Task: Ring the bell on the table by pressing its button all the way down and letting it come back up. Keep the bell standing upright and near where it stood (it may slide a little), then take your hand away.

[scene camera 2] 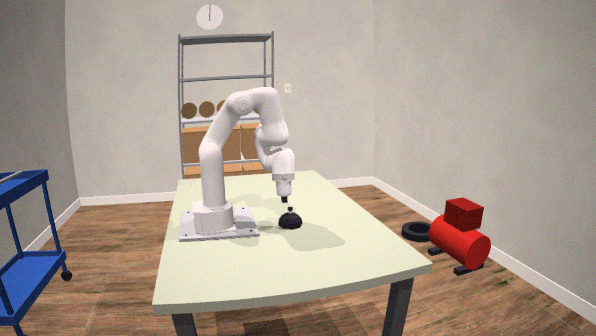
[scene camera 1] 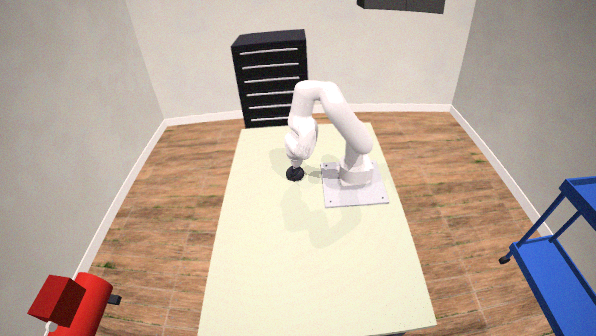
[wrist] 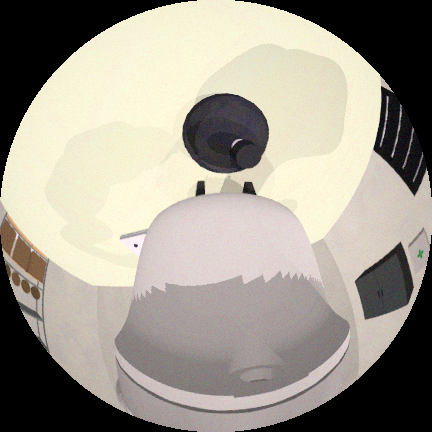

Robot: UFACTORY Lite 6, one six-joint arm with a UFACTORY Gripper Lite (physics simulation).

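Where they show: hand at its tool point: (scene camera 2: 284,199) (scene camera 1: 297,163) (wrist: 224,204); arm's base at its link origin: (scene camera 2: 216,225) (scene camera 1: 352,175).
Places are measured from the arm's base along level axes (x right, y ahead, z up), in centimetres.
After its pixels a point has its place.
Note:
A black dome-shaped bell (scene camera 1: 295,174) @[z 2.3, x 1.8, y 25.5 cm] (scene camera 2: 290,221) @[z 1.8, x 8.3, y 24.5 cm] (wrist: 210,112) @[z 2.4, x 3.5, y 28.4 cm] stands upright on the pale table (scene camera 1: 280,280) @[z -1.1, x -46.4, y 35.0 cm] (scene camera 2: 235,280) @[z -1.1, x 36.2, y 0.1 cm] (wrist: 100,90) @[z -1.1, x -5.3, y 35.4 cm]. Its small black button (scene camera 2: 290,209) @[z 5.1, x 5.8, y 25.4 cm] (wrist: 248,156) @[z 5.5, x 4.9, y 25.6 cm] is raised on a short stem, with a gap below the fingers. My gripper (scene camera 2: 284,199) (wrist: 225,188) @[z 7.8, x 2.5, y 24.3 cm] is open and empty, with its two black fingers apart in the wrist view. It points down above the bell and touches neither the bell nor the button. In scene camera 2 the fingertips are slightly left of the button. In scene camera 1 the arm's end hides the button.
The arm's base plate (scene camera 1: 350,197) @[z -0.1, x -13.1, y 3.9 cm] (scene camera 2: 245,232) @[z 0.0, x 8.8, y 8.7 cm] is fixed beside the bell. A black drawer cabinet (scene camera 1: 270,39) is behind the table. A blue cart (scene camera 1: 545,255) (scene camera 2: 30,267) and a red compressor (scene camera 1: 87,300) (scene camera 2: 457,242) stand on the floor away from the table.

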